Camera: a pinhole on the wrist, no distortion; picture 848 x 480 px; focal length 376.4 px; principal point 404.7 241.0 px. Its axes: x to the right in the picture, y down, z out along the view. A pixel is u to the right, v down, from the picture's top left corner.
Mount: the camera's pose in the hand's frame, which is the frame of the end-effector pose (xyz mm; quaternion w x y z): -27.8 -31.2 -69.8 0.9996 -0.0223 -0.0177 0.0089
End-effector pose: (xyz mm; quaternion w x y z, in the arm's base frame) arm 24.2 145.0 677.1 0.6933 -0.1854 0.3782 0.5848
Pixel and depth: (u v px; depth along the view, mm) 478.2 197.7 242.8
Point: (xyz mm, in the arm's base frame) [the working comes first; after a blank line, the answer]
In the camera's frame: 47.4 -27.9 242.8

123.7 263.6 773.1
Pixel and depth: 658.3 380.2 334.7
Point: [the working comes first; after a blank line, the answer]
In the camera's frame: 225.5 123.8 334.7

5.7 482.1 733.8
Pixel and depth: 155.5 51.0 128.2
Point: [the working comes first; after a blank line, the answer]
In the camera's frame: -84.9 -64.7 128.2

125.8 85.1 783.7
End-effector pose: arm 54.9 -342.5 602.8 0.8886 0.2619 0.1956 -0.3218
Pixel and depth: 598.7 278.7 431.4
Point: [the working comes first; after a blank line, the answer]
In the camera's frame: 222.3 43.2 431.4

272.0 -619.9 811.1
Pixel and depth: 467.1 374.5 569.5
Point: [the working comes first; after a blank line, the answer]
In the camera's frame: 94.4 202.0 569.5

307.0 -524.6 1035.5
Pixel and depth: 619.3 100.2 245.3
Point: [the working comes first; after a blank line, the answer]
In the camera's frame: 139.9 -91.8 245.3

89.1 -572.3 656.4
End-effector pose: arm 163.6 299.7 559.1 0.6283 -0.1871 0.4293 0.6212
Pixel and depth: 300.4 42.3 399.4
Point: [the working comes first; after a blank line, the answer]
In the camera's frame: -110.7 -210.8 399.4

500.1 428.6 794.5
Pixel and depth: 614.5 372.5 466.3
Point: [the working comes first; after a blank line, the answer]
In the camera's frame: 259.9 162.9 466.3

108.0 761.7 665.1
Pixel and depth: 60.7 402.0 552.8
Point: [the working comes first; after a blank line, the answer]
In the camera's frame: -505.2 236.5 552.8

173.9 338.3 1309.0
